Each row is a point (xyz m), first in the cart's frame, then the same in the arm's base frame.
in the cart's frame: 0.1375 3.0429 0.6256
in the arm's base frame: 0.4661 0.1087 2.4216
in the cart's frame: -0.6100 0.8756 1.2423
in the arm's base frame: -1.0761 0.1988 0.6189
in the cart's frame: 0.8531 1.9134 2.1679
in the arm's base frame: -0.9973 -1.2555 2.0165
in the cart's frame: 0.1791 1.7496 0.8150
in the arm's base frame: -0.1226 -0.2352 1.3056
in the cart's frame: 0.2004 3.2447 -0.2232
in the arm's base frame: 1.2942 0.3547 2.2845
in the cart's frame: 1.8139 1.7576 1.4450
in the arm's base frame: -0.0748 -1.9522 1.6509
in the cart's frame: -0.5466 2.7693 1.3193
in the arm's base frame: -0.4767 0.4755 2.3966
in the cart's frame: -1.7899 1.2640 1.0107
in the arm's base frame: -1.1703 1.4429 0.8187
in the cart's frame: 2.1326 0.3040 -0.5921
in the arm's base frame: 1.3151 -1.8859 -0.4534
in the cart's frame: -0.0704 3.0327 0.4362
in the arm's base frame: 0.5518 0.3595 2.3272
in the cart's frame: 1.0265 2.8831 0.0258
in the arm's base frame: 1.2544 -0.5606 2.0955
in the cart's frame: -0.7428 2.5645 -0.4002
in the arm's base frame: 0.8753 1.1585 1.5348
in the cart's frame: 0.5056 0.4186 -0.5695
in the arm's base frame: 0.7453 -0.3576 -0.4341
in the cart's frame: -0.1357 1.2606 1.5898
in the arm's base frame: -1.0752 -0.2783 1.1350
